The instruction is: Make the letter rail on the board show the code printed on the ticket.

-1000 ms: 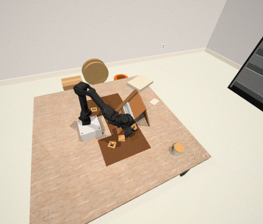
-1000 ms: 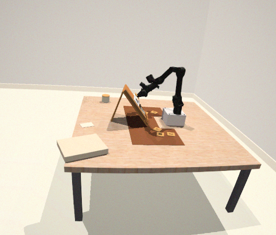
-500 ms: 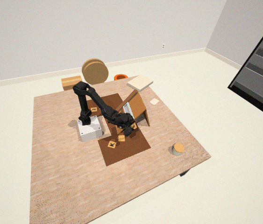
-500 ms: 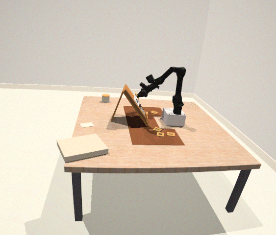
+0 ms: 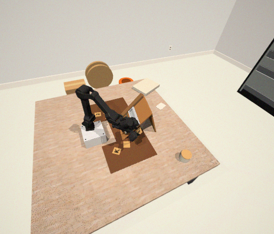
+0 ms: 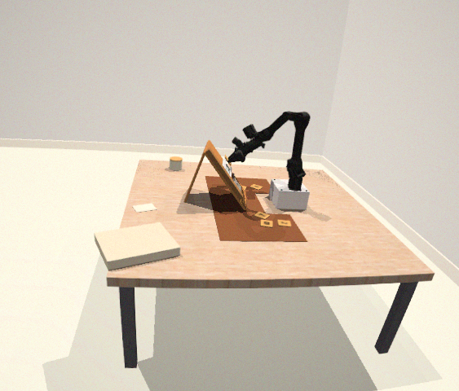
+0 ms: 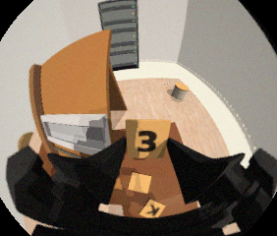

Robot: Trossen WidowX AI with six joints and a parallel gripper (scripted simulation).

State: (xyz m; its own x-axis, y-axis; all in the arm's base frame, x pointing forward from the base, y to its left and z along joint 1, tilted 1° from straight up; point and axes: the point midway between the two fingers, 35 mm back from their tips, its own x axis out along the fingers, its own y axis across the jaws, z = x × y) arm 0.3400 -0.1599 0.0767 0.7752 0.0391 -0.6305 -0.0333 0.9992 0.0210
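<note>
Now: gripper tip 60 mm past the pale ticket, 120 mm to the right of it and 80 mm above it. The rest, counted from my gripper tip: blank-faced tile (90 mm behind, 150 mm below); then tile marked k (180 mm behind, 40 mm to the right, 150 mm below); then tile marked 3 (right at my gripper tip).
</note>
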